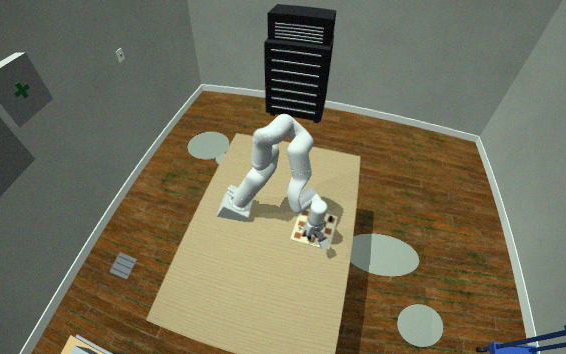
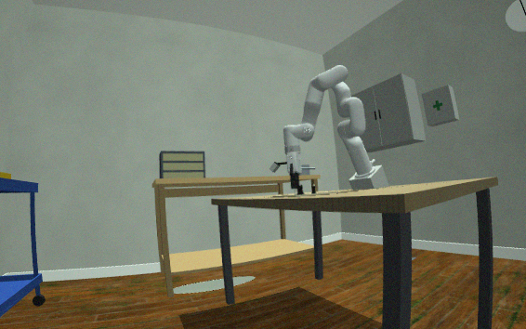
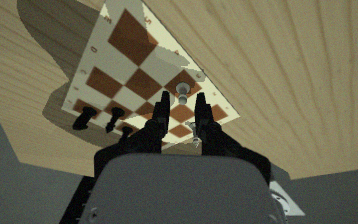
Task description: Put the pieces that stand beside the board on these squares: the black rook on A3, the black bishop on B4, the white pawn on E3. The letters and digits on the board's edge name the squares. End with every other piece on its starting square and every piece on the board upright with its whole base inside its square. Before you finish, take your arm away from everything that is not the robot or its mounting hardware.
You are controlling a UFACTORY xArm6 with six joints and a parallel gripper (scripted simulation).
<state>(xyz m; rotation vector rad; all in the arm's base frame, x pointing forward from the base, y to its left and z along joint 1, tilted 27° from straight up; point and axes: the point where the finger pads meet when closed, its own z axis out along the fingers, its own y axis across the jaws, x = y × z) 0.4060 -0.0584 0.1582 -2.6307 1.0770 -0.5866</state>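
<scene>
Now: the white pawn 30 mm below my hand. From my hand the other things lie so: black chess piece (150 mm to the left, 30 mm below); chessboard (80 mm to the left, 50 mm below).
</scene>
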